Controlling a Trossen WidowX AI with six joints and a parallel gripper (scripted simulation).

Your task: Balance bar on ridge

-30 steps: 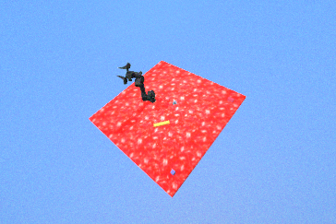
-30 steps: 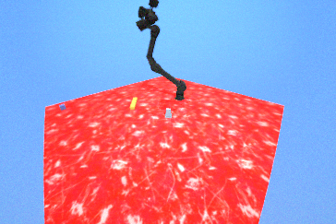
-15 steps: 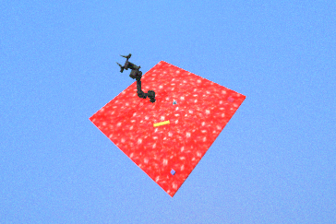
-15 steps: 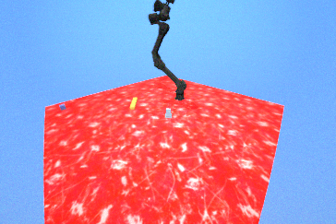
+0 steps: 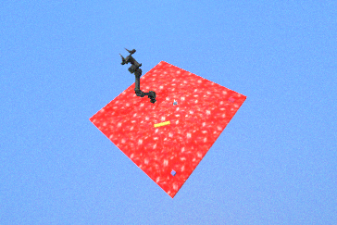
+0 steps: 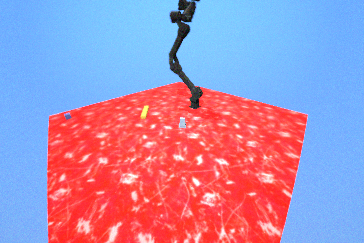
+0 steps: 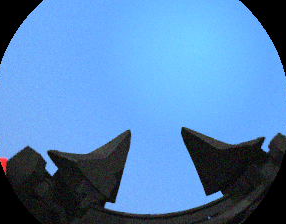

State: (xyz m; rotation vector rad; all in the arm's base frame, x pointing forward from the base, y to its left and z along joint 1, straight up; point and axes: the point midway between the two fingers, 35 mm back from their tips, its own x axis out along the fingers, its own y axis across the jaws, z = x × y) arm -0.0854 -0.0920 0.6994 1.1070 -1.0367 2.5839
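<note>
My gripper tip is now 71 cm above the yellow bar, 43 cm short of it and 9 cm to the left of it. From my gripper tip the other things lie so: blue cube (85 cm ahead, 71 cm below, 40 cm to the right).
</note>
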